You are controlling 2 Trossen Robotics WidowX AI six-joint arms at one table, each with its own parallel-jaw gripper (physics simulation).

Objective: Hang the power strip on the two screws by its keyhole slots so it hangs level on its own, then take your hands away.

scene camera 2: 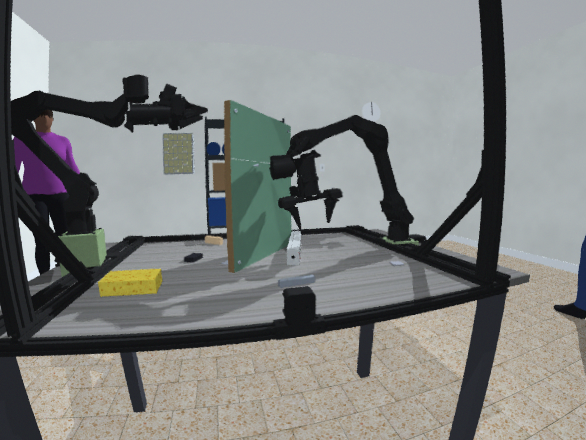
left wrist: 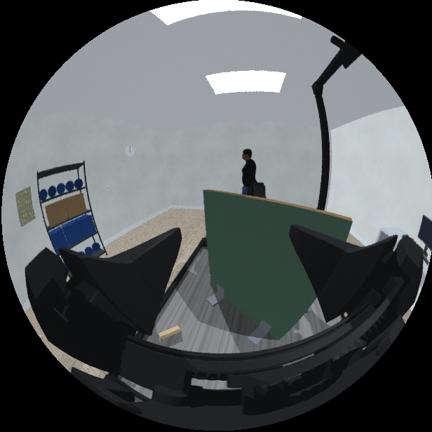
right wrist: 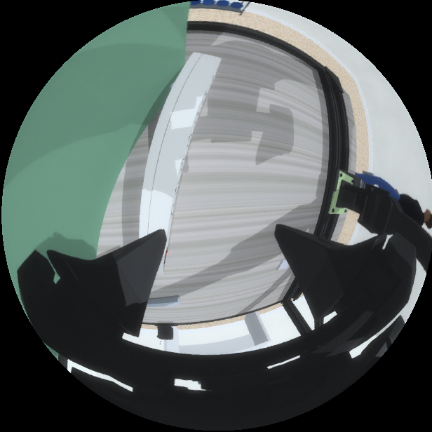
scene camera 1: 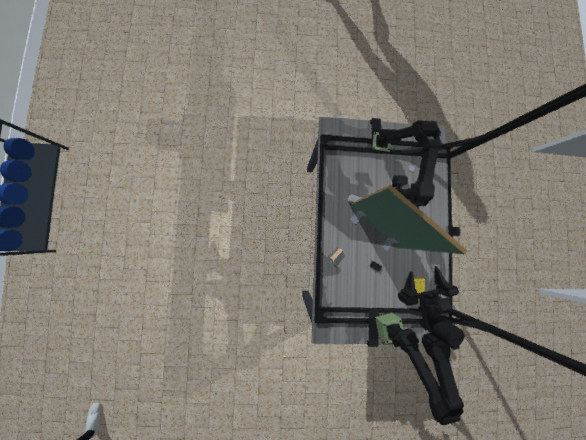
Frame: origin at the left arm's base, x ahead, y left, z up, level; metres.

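Where they show: left gripper, between the fingertips: (scene camera 2: 205,114) (scene camera 1: 423,269); right gripper, between the fingertips: (scene camera 2: 314,226); left arm's base, origin of its link: (scene camera 2: 81,232) (scene camera 1: 393,331); right arm's base, origin of its link: (scene camera 2: 398,239) (scene camera 1: 381,141).
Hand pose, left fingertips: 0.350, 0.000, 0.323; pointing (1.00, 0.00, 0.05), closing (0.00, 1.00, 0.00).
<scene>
Things, the pixels of their top centre, and the offset from my left fingertips, as dx, dy, dz.
- white power strip, centre of its top: (scene camera 2: 294,238) +0.262, -0.057, -0.383
- upright green board, centre of its top: (scene camera 2: 263,115) (scene camera 1: 428,219) +0.163, -0.056, -0.006
- small light screw, centre of its top: (scene camera 2: 256,163) +0.117, -0.116, -0.154
- yellow sponge, centre of its top: (scene camera 2: 131,274) (scene camera 1: 418,290) -0.207, -0.203, -0.394
- dark block, centre of its top: (scene camera 2: 193,255) (scene camera 1: 376,266) -0.049, -0.010, -0.412
- wooden block, centre of its top: (scene camera 2: 213,236) (scene camera 1: 337,254) +0.050, +0.191, -0.401
- grey bar, centre of its top: (scene camera 2: 296,277) +0.135, -0.318, -0.412
The white power strip (scene camera 2: 294,248) (right wrist: 167,150) lies on the table beside the foot of the upright green board (scene camera 1: 405,225) (scene camera 2: 257,190) (left wrist: 255,250) (right wrist: 90,100). A small light screw (scene camera 2: 256,164) shows near the board's pale line; the second screw cannot be made out. My right gripper (scene camera 2: 314,225) (right wrist: 221,232) is open and empty, fingers pointing down above the strip's side of the board. In the right wrist view one finger overlaps the strip's near end. My left gripper (scene camera 1: 424,271) (scene camera 2: 206,110) (left wrist: 236,231) is open and empty, raised on the board's other side.
A yellow sponge (scene camera 1: 419,285) (scene camera 2: 130,282), a dark block (scene camera 1: 376,266) (scene camera 2: 193,257) and a wooden block (scene camera 1: 336,254) (scene camera 2: 213,240) (left wrist: 170,332) lie on the table. A grey bar (scene camera 2: 296,280) (right wrist: 164,301) lies near the board. Black frame posts (scene camera 2: 492,140) stand at the edges.
</scene>
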